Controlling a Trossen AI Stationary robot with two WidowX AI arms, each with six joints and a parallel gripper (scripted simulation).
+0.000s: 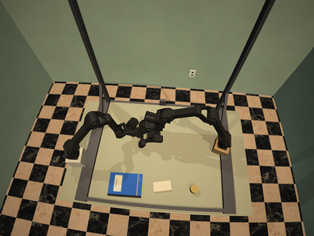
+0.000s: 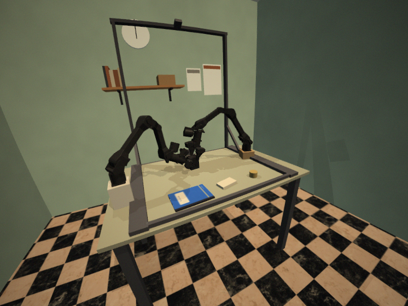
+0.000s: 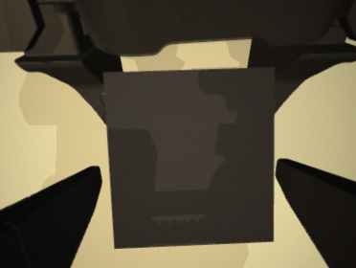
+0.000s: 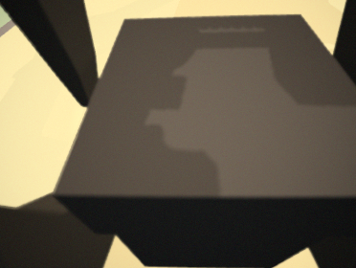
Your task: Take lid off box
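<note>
Right now the black box is 3 cm to the left of my right hand and 1 cm below it. Round my right hand: blue book: 31 cm ahead, 18 cm to the right, 5 cm below; black lid: 3 cm above, 2 cm to the left; cream card: 34 cm ahead, 6 cm to the left, 4 cm below.
My left gripper is now 20 mm to the left of the black lid and 30 mm above it. Round my left hand: blue book 310 mm ahead, 220 mm to the right, 100 mm below; then cream card 330 mm ahead, 10 mm to the left, 100 mm below; then black box 20 mm to the right, 60 mm below.
</note>
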